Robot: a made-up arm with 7 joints. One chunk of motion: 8 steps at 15 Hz.
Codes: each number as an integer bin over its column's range. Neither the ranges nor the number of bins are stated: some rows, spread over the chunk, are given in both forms.
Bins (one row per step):
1: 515 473 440 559 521 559
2: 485 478 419 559 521 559
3: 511 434 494 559 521 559
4: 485 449 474 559 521 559
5: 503 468 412 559 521 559
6: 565 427 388 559 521 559
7: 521 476 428 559 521 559
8: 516 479 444 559 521 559
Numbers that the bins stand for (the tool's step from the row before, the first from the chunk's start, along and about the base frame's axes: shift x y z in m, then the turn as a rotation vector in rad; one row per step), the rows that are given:
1: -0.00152 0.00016 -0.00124 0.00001 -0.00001 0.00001
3: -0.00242 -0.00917 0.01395 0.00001 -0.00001 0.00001
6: 0.00969 -0.01084 -0.01586 0.00001 -0.00001 0.00001
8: -0.00130 0.00160 -0.00011 0.00001 -0.00001 0.00001
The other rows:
2: -0.00825 0.00136 -0.00714 0.00001 -0.00001 0.00001
4: -0.00825 -0.00558 0.00833 0.00001 -0.00001 0.00001
5: -0.00422 -0.00104 -0.00911 0.00001 -0.00001 0.00001
7: -0.00018 0.00088 -0.00461 0.00001 -0.00001 0.00001

